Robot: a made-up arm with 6 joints. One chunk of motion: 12 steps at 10 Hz.
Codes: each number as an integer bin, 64 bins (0 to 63) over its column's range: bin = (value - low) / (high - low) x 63, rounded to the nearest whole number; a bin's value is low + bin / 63 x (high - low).
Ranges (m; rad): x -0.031..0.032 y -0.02..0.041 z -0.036..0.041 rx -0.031..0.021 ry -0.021..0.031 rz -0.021..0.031
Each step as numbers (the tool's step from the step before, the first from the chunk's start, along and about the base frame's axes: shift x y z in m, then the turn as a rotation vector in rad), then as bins.
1 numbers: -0.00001 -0.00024 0.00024 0.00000 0.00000 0.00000
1 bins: 31 20 30 38 25 25
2 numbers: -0.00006 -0.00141 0.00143 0.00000 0.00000 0.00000
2 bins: 31 19 31 38 25 25
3 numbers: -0.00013 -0.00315 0.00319 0.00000 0.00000 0.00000
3 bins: 31 17 32 38 25 25
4 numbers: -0.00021 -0.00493 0.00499 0.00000 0.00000 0.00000
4 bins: 31 16 34 38 25 25
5 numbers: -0.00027 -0.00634 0.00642 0.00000 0.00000 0.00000
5 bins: 31 14 35 38 25 25
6 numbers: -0.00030 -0.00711 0.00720 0.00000 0.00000 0.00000
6 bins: 31 13 35 38 25 25
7 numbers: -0.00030 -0.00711 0.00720 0.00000 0.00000 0.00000
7 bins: 31 13 35 38 25 25
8 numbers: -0.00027 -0.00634 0.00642 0.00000 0.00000 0.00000
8 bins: 31 14 35 38 25 25
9 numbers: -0.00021 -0.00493 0.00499 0.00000 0.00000 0.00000
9 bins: 31 16 34 38 25 25
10 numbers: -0.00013 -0.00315 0.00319 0.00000 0.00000 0.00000
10 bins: 31 17 32 38 25 25
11 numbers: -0.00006 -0.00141 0.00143 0.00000 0.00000 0.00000
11 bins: 31 19 31 38 25 25
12 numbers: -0.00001 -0.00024 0.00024 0.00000 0.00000 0.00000
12 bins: 31 20 30 38 25 25
